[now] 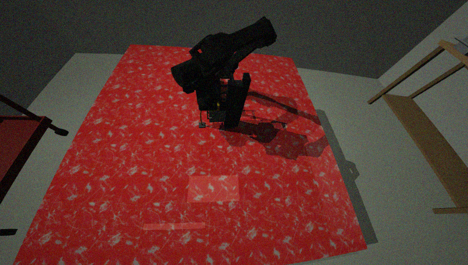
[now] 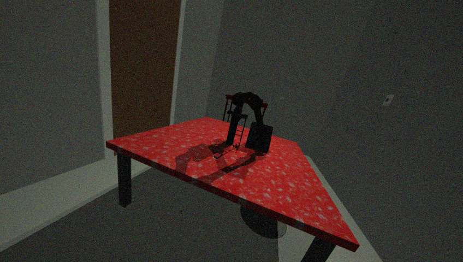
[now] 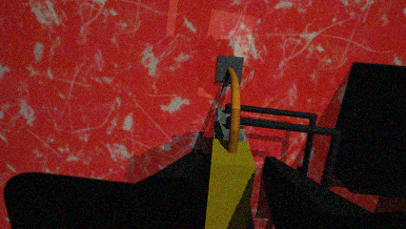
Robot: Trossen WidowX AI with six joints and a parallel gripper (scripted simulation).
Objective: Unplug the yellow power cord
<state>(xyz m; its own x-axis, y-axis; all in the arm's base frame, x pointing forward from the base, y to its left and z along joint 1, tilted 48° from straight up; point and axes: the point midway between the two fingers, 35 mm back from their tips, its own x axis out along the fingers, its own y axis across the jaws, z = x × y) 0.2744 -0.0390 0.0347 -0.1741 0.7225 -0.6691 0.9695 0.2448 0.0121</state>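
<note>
My gripper tip is now 40 mm to the right of the yellow plug, 10 mm past it and 10 mm above it.
</note>
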